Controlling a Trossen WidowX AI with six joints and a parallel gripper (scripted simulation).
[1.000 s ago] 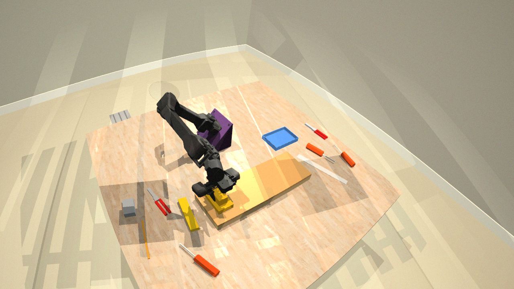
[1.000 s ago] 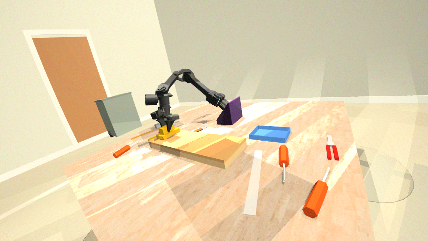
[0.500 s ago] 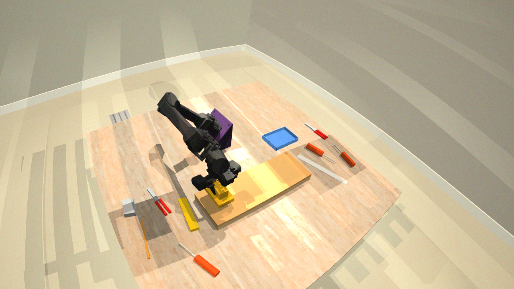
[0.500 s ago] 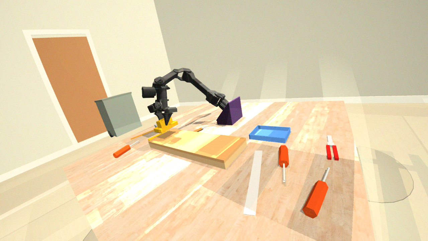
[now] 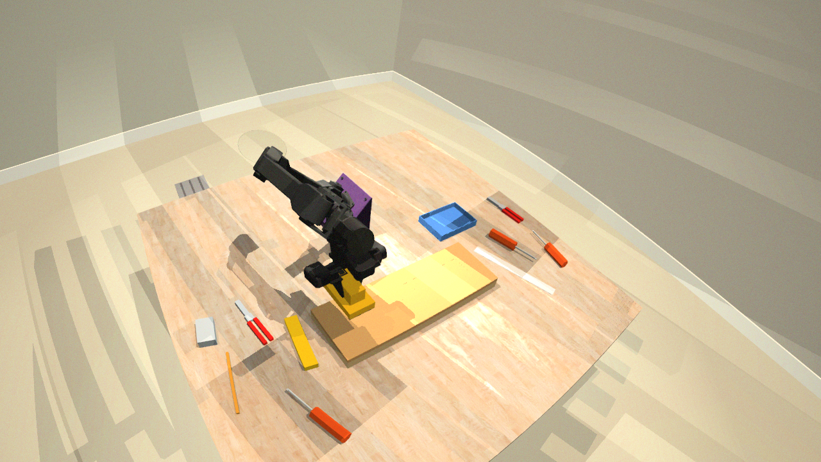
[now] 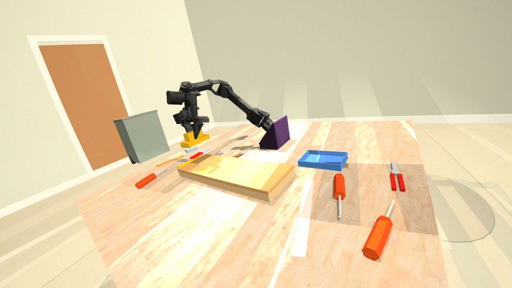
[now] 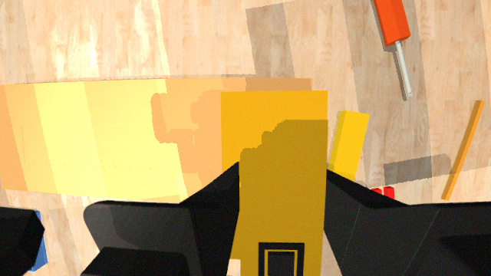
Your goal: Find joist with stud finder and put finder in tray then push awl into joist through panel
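My gripper tip is 2 cm past the yellow stud finder and 2 cm below it. From my gripper tip the other things lie so: yellow level: 1 cm behind, 13 cm to the right, 15 cm below; awl: 20 cm behind, 7 cm to the left, 15 cm below; pencil: 3 cm ahead, 34 cm to the right, 16 cm below.
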